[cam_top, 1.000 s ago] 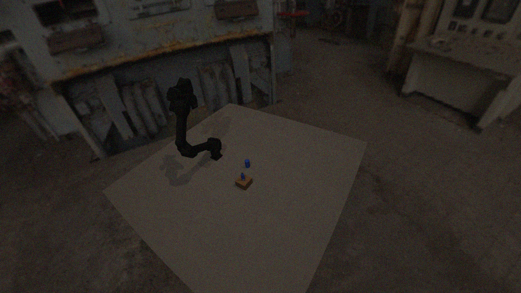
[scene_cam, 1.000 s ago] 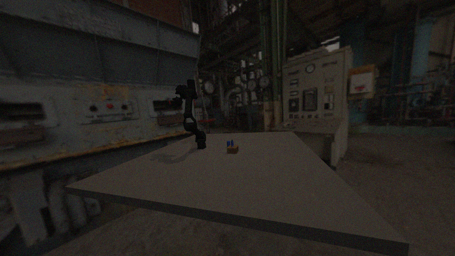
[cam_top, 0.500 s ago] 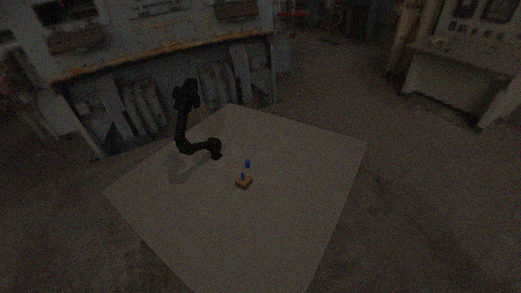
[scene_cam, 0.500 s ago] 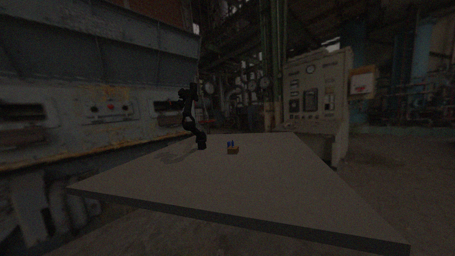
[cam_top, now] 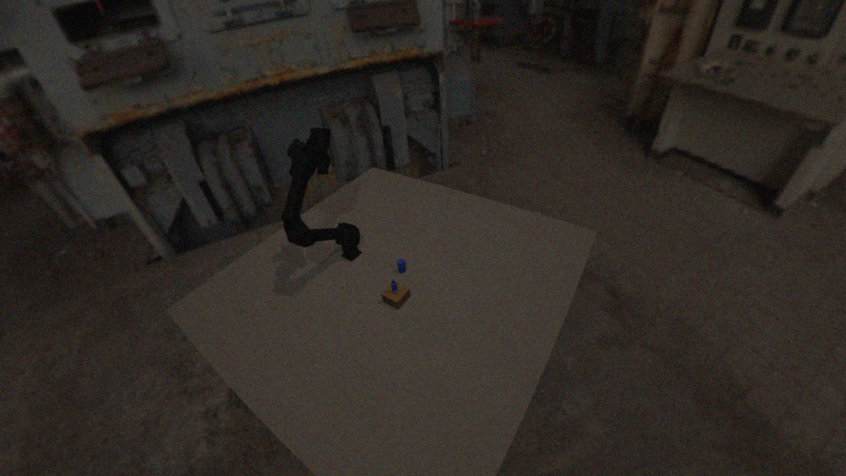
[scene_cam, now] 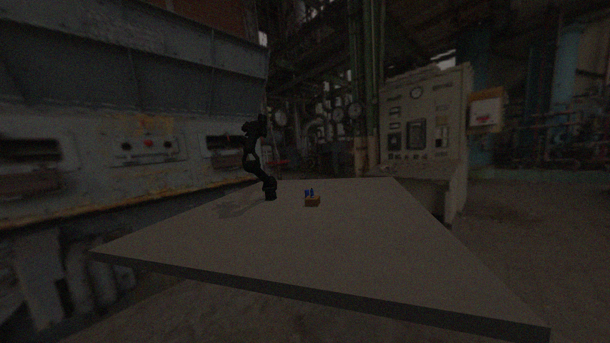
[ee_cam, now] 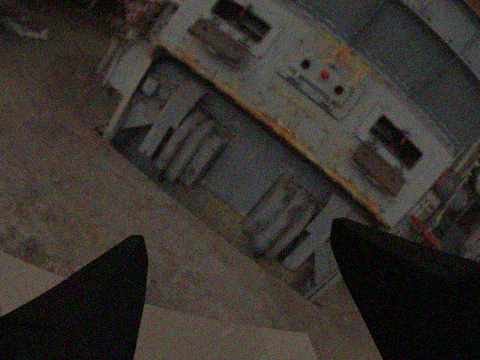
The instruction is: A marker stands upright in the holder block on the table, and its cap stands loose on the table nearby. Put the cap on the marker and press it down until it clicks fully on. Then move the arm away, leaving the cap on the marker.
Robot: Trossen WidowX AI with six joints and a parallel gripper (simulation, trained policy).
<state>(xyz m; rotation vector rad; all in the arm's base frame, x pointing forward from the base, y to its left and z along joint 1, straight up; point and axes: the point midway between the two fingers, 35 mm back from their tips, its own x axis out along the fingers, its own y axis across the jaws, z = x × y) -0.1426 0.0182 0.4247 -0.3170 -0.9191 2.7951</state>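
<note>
My gripper tip is 42 cm short of the blue cap, 1 cm to the right of it and 39 cm above it. Round my gripper tip: holder block (49 cm ahead, 12 cm to the right, 40 cm below).
</note>
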